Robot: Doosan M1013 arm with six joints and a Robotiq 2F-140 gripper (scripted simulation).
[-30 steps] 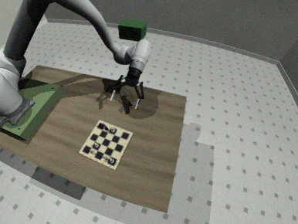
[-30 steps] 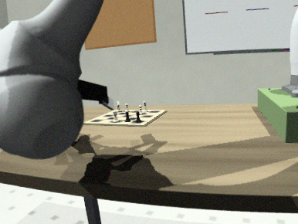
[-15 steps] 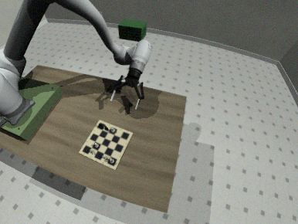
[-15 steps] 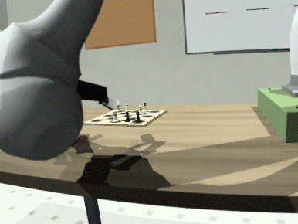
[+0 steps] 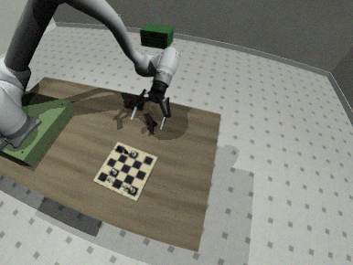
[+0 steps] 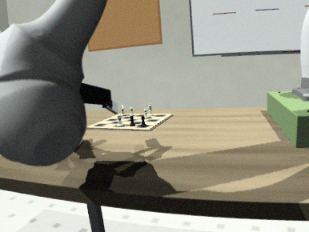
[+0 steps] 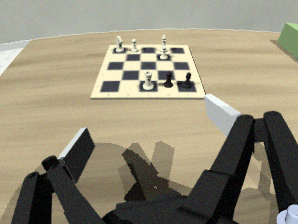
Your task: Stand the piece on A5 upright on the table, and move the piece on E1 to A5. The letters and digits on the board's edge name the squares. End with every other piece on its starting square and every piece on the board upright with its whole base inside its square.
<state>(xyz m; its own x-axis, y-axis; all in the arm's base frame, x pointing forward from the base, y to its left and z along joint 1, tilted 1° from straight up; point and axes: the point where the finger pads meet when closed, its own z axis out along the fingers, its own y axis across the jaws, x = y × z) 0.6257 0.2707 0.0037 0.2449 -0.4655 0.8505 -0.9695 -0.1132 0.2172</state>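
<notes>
The small chessboard is 10 mm behind my hand, 230 mm to the right of it and 70 mm below it.
</notes>
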